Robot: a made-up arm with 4 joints. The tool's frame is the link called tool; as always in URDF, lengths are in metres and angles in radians. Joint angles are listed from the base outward. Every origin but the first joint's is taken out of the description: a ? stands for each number. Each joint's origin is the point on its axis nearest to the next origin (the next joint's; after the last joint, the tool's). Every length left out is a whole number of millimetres.
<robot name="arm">
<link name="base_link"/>
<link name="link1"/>
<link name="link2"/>
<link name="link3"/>
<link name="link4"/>
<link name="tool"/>
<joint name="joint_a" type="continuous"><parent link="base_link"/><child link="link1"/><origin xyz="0.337 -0.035 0.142" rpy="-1.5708 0.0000 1.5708"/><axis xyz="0 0 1"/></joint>
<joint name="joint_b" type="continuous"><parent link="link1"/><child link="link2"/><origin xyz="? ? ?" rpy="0.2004 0.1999 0.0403"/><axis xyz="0 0 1"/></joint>
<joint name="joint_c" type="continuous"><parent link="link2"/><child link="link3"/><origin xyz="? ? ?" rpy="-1.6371 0.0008 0.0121"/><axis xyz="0 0 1"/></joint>
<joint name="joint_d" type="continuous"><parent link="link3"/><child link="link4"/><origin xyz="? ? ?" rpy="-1.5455 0.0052 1.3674"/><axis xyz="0 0 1"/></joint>
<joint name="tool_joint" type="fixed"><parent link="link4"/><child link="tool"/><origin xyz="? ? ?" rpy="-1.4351 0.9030 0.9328"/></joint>
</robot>
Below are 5 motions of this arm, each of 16 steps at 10 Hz.
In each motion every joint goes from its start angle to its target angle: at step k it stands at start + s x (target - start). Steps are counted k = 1, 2, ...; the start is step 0. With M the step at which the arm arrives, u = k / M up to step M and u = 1 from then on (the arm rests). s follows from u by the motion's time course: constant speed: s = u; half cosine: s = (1 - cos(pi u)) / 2; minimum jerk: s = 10 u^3 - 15 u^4 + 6 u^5.
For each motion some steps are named. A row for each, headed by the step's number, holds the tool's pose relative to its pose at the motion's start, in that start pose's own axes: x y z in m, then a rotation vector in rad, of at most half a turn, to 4 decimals.
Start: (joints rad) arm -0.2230 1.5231 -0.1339 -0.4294
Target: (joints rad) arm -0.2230 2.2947 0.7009 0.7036
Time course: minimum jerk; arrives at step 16
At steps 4, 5, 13, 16:
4: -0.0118 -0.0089 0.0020 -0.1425 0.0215 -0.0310
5: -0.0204 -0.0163 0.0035 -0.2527 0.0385 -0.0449
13: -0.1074 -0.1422 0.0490 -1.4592 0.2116 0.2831
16: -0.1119 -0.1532 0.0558 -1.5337 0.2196 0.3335

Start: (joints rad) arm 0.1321 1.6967 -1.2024 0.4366
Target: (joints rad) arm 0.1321 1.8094 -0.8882 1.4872
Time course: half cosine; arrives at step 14
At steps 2, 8, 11, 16:
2: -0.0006 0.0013 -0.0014 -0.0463 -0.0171 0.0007
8: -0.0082 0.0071 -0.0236 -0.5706 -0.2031 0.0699
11: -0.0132 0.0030 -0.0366 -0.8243 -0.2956 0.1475
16: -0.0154 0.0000 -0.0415 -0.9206 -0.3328 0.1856

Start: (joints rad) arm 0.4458 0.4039 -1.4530 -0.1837
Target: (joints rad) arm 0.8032 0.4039 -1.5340 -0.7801
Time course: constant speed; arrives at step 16
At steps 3, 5, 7, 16:
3: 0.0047 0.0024 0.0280 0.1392 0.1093 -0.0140
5: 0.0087 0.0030 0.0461 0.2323 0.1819 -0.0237
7: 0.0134 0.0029 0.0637 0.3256 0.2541 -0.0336
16: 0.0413 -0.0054 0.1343 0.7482 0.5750 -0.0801

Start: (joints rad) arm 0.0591 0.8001 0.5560 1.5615
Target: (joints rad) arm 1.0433 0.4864 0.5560 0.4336
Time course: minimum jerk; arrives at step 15
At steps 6, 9, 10, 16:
6: -0.0478 -0.0696 -0.0229 0.2697 0.1368 0.1730
9: -0.0762 -0.1541 -0.0645 0.5112 0.3525 0.3907
10: -0.0791 -0.1784 -0.0792 0.5668 0.4270 0.4553
16: -0.0777 -0.2239 -0.1102 0.6538 0.5854 0.5780

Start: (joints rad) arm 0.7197 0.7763 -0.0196 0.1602
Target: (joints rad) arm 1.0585 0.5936 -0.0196 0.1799
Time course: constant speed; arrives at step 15
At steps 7, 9, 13, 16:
7: -0.0138 -0.0173 0.0161 -0.0386 0.0592 0.0352
9: -0.0173 -0.0223 0.0208 -0.0501 0.0756 0.0456
13: -0.0236 -0.0325 0.0303 -0.0737 0.1080 0.0669
16: -0.0265 -0.0377 0.0351 -0.0858 0.1239 0.0779

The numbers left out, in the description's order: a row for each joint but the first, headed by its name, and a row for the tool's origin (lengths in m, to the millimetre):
joint_b: -0.075 0.013 0.000
joint_c: -0.151 0.268 0.000
joint_d: 0.097 -0.019 0.000
tool: -0.055 0.006 0.000

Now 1 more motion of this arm.
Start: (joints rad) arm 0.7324 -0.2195 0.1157 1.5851
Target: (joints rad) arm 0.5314 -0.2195 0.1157 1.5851
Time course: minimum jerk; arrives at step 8
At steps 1, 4, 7, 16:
1: 0.0007 0.0008 0.0003 -0.0011 0.0019 -0.0023
4: 0.0233 0.0235 0.0080 -0.0350 0.0597 -0.0729
7: 0.0478 0.0447 0.0136 -0.0689 0.1175 -0.1434
16: 0.0486 0.0454 0.0138 -0.0700 0.1194 -0.1458

